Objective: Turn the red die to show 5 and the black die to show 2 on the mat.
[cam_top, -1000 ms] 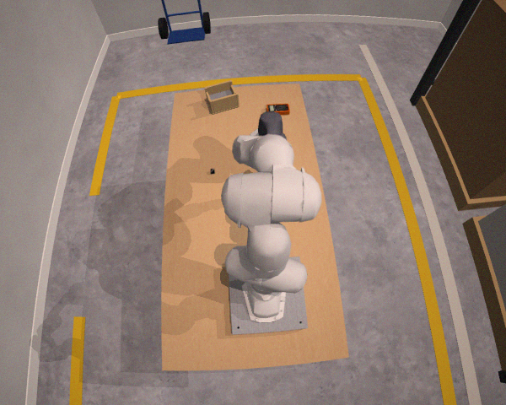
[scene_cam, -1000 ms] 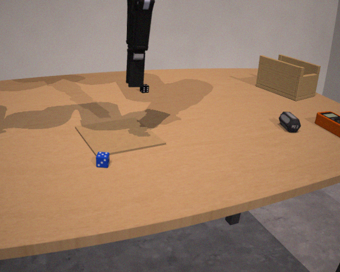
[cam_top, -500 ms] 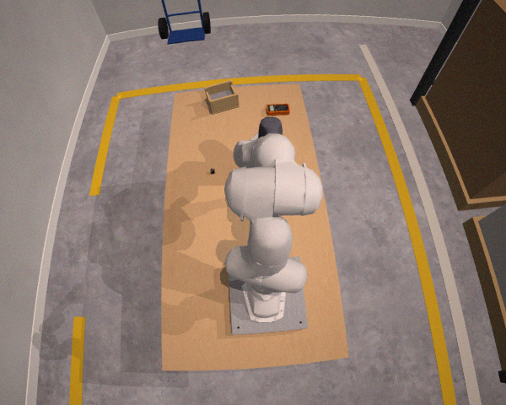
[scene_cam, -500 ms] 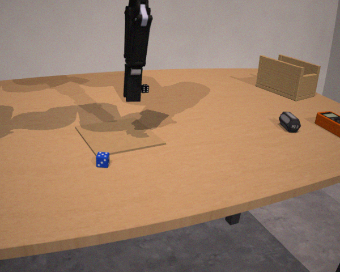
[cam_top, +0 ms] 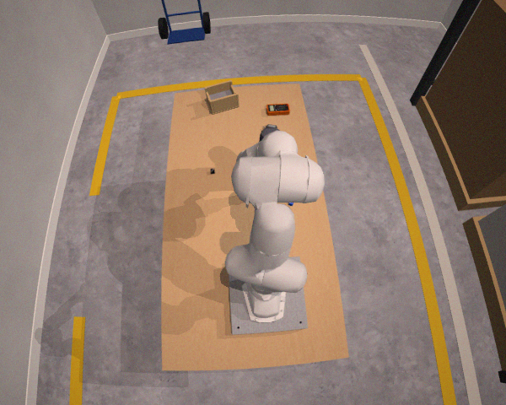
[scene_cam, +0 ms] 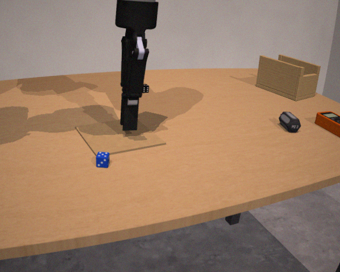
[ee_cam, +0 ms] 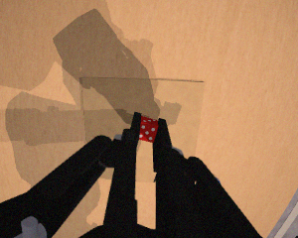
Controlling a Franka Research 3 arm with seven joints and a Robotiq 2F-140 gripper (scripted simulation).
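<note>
Right now the thin tan mat is 20 mm behind my hand and 50 mm below it. Also, from my hand: red die: 20 mm below; black die: 130 mm ahead, 270 mm to the left, 40 mm below; blue die: 80 mm behind, 100 mm to the right, 40 mm below.
</note>
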